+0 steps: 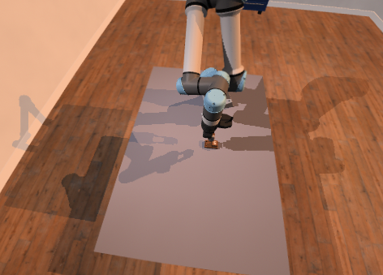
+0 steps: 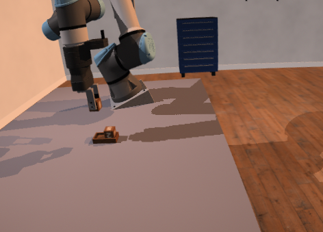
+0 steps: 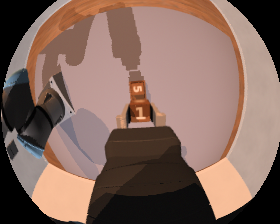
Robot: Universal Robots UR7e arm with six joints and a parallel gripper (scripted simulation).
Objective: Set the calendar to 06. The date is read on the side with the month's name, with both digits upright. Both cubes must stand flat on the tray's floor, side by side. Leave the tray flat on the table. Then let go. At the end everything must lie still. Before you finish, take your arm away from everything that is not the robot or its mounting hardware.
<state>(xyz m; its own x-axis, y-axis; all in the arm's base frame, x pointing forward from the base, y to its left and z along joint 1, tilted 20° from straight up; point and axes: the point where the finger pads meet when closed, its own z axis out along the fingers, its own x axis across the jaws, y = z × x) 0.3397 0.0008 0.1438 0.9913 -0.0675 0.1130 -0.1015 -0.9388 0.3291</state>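
My gripper is now 13 cm above the brown wooden tray and 1 cm to the right of it.
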